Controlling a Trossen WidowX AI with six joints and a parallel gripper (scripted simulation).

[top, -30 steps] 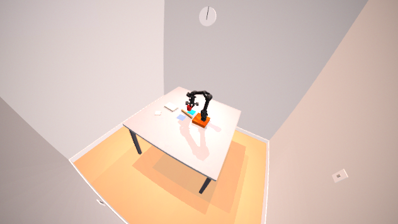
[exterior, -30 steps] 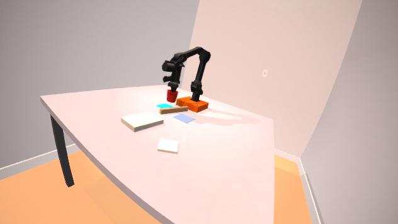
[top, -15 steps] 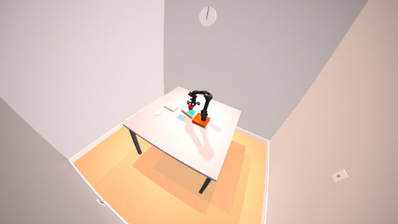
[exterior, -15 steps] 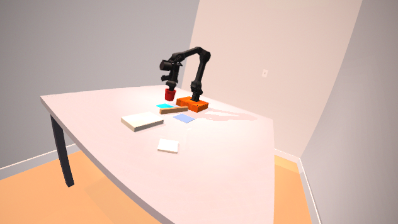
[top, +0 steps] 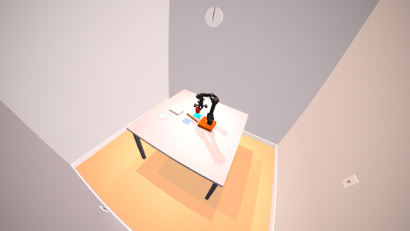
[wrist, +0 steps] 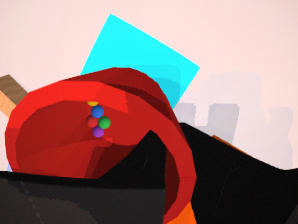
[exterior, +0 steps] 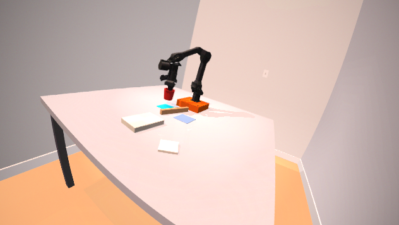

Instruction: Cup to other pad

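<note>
Now: the cyan pad 20 mm ahead of my gripper tip, 10 mm to the left of it and 100 mm below it. From my gripper tip the other things lie so: wooden bar (40 mm ahead, 110 mm to the left, 90 mm below); red cup (20 mm ahead, 20 mm to the left); pale blue pad (50 mm ahead, 210 mm to the left, 100 mm below).
</note>
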